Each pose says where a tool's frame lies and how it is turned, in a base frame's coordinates. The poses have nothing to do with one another.
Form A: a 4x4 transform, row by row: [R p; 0 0 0 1], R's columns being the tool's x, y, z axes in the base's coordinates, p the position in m. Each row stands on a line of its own.
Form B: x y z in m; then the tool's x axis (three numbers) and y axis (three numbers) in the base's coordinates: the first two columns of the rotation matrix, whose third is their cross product. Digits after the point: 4 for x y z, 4 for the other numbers.
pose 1, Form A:
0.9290 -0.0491 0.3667 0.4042
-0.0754 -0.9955 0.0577 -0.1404
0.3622 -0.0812 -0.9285 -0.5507
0 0 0 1
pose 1, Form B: 0.4042 -0.1404 -0.5507 0.9290 -0.0754 0.3622 -0.0491 -0.9955 -0.0812
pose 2, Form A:
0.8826 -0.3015 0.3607 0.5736
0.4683 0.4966 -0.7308 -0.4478
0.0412 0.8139 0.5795 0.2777
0 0 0 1
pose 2, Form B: 0.5736 -0.4478 0.2777 0.8826 0.4683 0.0412 -0.3015 0.4966 0.8139
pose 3, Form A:
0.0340 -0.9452 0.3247 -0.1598
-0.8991 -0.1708 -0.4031 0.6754
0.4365 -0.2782 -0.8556 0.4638
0 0 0 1
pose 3, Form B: -0.1598 0.6754 0.4638 0.0340 -0.8991 0.4365 -0.9452 -0.1708 -0.2782
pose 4, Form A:
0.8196 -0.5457 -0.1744 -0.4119
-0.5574 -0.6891 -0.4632 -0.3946
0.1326 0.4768 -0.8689 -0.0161
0 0 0 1
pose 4, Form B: -0.4119 -0.3946 -0.0161 0.8196 -0.5574 0.1326 -0.5457 -0.6891 0.4768
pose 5, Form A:
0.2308 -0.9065 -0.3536 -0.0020
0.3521 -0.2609 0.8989 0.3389
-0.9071 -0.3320 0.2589 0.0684
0 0 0 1
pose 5, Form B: -0.0020 0.3389 0.0684 0.2308 0.3521 -0.9071 -0.9065 -0.2609 -0.3320
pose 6, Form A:
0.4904 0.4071 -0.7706 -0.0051
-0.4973 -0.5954 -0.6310 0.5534
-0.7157 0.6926 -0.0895 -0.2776
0 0 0 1
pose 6, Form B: -0.0051 0.5534 -0.2776 0.4904 -0.4973 -0.7157 0.4071 -0.5954 0.6926
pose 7, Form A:
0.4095 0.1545 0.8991 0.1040
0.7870 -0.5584 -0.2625 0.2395
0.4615 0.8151 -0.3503 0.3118
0 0 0 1
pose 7, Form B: 0.1040 0.2395 0.3118 0.4095 0.7870 0.4615 0.1545 -0.5584 0.8151
